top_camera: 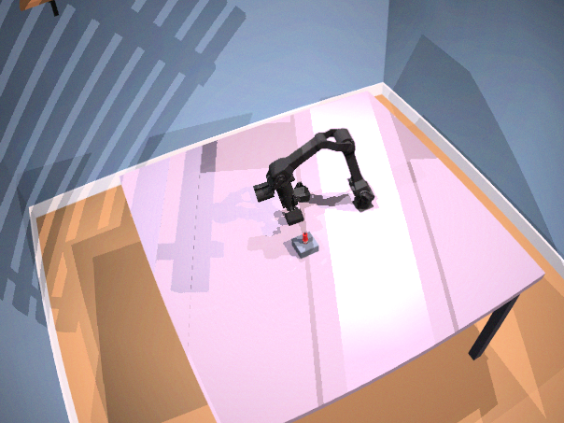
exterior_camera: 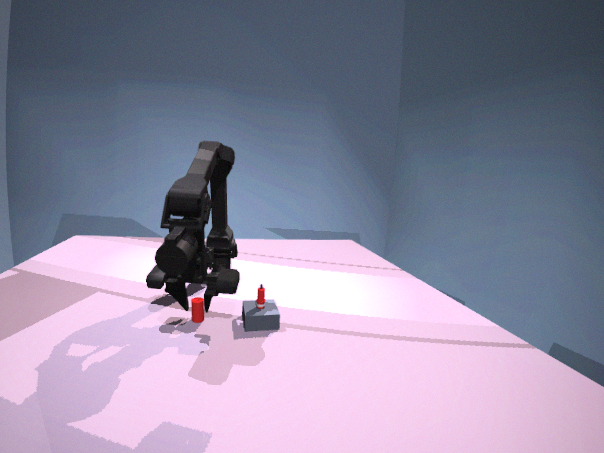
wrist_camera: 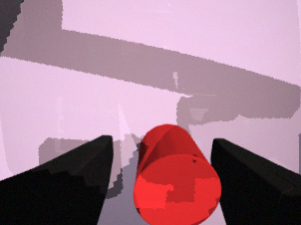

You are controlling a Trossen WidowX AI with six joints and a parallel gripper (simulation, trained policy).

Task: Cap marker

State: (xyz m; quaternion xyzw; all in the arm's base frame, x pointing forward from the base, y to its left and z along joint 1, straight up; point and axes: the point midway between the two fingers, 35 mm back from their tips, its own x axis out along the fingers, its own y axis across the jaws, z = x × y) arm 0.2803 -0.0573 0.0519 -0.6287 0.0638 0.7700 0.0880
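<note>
My gripper tip is now 30 mm short of the red marker, 140 mm to the right of it and 50 mm below it. The rest, counted from my gripper tip: grey holder block: 30 mm ahead, 140 mm to the left; then red cap: 10 mm ahead, 10 mm above.
</note>
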